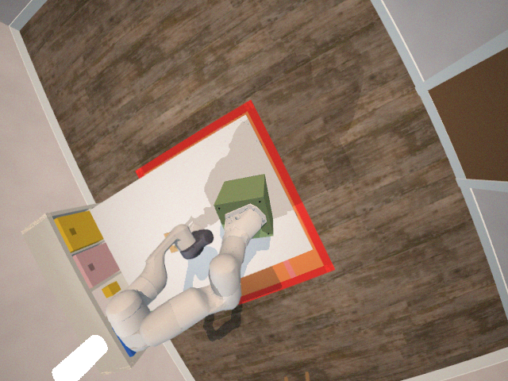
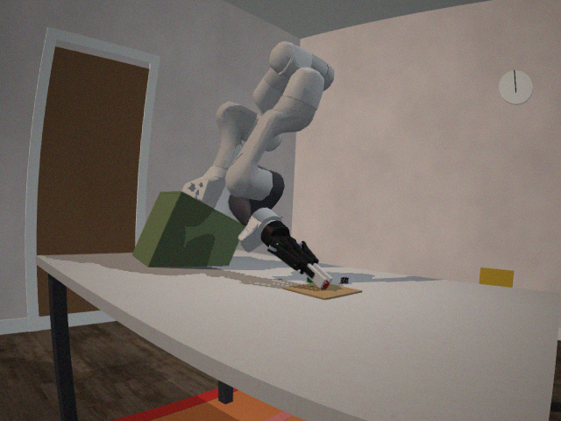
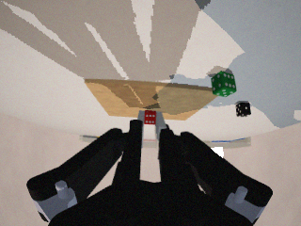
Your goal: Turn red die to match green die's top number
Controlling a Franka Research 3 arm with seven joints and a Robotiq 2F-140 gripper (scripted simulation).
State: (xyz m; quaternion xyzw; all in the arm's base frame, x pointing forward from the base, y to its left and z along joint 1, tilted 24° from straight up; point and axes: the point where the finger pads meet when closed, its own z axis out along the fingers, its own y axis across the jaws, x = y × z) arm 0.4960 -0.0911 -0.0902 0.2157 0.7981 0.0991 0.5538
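Now: the red die 20 mm below my hand, 20 mm ahead of it and 10 mm to the right of it. The rest, counted from my hand: green die (80 mm to the left, 60 mm behind, 30 mm below); tan mat (30 mm below, 20 mm ahead); black die (120 mm to the left, 30 mm below, 20 mm ahead).
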